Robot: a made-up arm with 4 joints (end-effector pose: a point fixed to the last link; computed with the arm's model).
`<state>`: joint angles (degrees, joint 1 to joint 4).
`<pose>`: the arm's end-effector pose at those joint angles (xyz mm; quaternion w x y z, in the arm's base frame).
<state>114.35 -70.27 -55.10 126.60</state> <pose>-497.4 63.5 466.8 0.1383 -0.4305 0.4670 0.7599</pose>
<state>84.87 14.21 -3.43 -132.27</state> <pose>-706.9 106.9 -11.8 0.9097 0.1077 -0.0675 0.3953</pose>
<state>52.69 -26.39 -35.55 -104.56</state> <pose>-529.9 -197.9 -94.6 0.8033 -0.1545 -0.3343 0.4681</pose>
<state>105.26 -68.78 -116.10 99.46</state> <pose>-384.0 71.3 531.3 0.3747 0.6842 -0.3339 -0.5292</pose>
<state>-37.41 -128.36 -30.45 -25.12</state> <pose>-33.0 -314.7 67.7 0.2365 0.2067 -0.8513 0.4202</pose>
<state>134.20 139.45 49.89 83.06</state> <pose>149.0 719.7 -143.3 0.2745 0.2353 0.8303 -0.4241</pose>
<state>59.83 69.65 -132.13 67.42</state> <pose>-400.3 -297.7 -302.6 0.3197 -0.7333 -0.2808 0.5303</pose>
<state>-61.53 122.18 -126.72 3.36</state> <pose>439.8 -350.2 -145.3 0.5698 0.1541 0.5631 -0.5784</pose>
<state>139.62 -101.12 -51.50 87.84</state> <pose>-41.8 443.4 561.6 0.0769 -0.0554 -0.7463 -0.6588</pose>
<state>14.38 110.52 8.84 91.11</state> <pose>-506.2 -273.5 -353.8 0.3943 -0.5429 0.6151 -0.4139</pose>
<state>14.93 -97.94 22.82 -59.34</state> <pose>-173.9 -345.3 8.1 0.6522 -0.5499 -0.5111 0.1050</pose>
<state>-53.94 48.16 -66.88 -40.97</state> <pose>184.0 -318.6 165.2 0.6808 0.4614 0.3951 0.4093</pose>
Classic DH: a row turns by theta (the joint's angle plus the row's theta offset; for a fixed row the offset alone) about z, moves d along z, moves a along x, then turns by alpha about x. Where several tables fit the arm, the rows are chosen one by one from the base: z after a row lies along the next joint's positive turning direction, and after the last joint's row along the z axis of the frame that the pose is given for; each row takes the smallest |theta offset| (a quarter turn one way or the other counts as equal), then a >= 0, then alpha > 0; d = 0 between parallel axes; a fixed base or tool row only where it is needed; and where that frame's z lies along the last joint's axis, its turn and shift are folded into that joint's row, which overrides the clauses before.
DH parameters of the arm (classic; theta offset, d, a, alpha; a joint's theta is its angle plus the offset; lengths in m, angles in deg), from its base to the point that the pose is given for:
base (fixed): 0 0 0 180
joint 1: 0 -0.08 -0.18 90
joint 2: 90 -0.42 0.04 -90
joint 3: 90 -0.2 0.03 90
joint 4: -13.57 0 -0.2983 180
tool (fixed): 76.43 -0.03 0 0

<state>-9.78 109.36 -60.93 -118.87</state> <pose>-323.5 -569.4 184.1 0.5888 0.7429 0.1692 0.2699</pose>
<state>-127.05 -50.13 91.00 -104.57</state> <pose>550.2 13.1 115.7 0.0044 0.5758 0.4172 -0.7031</pose>
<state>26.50 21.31 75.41 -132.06</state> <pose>-294.7 -432.6 273.2 0.3803 0.0319 0.6178 0.6876</pose>
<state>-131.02 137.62 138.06 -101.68</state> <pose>289.4 159.6 62.5 0.8376 0.4110 -0.2373 0.2705</pose>
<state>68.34 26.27 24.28 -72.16</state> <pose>-517.6 112.7 65.6 0.9499 0.1399 0.2678 0.0795</pose>
